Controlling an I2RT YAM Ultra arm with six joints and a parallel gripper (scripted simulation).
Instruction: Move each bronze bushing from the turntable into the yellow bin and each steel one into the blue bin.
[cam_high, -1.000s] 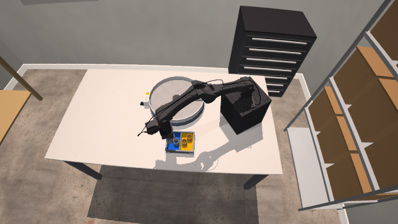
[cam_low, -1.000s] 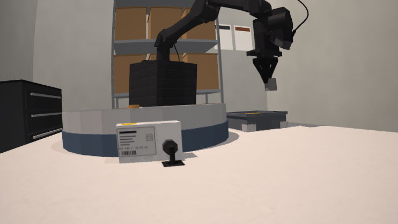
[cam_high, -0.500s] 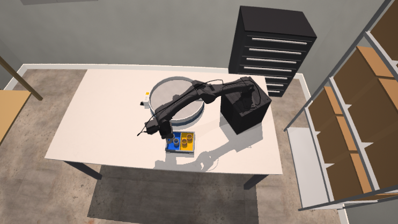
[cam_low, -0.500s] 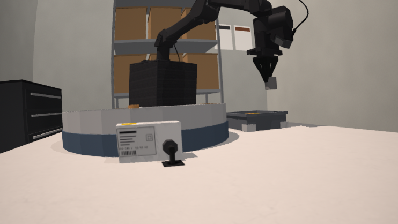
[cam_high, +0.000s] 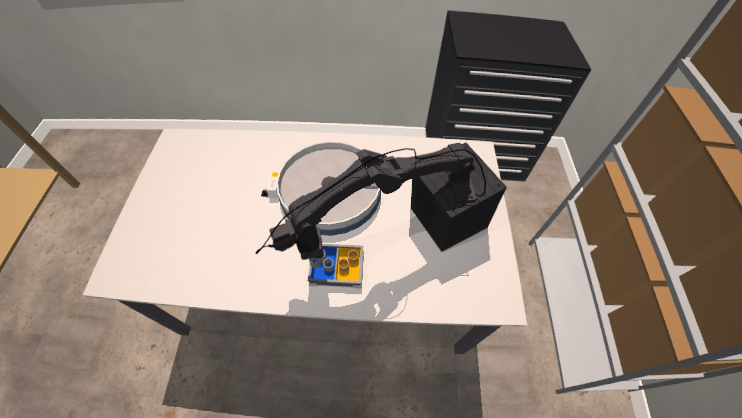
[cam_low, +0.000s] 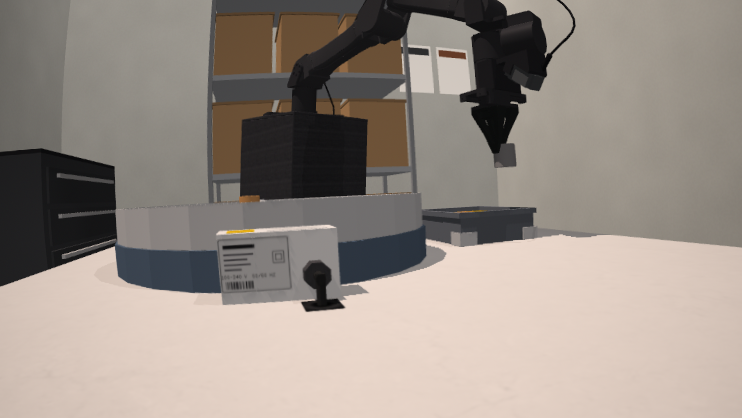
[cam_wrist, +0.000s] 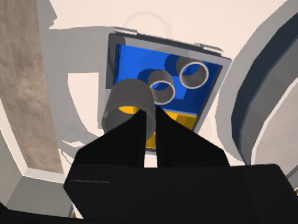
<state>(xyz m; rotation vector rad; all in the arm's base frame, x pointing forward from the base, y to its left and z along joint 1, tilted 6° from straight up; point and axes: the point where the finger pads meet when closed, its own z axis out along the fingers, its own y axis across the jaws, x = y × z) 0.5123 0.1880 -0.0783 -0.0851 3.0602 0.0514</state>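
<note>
Right now my hand is 20 mm past the blue bin, 20 mm to the left of it and 130 mm above it. The rest, counted from my hand: yellow bin: 110 mm behind, 10 mm to the right, 130 mm below; then round grey turntable: 50 mm behind, 370 mm to the right, 100 mm below.
</note>
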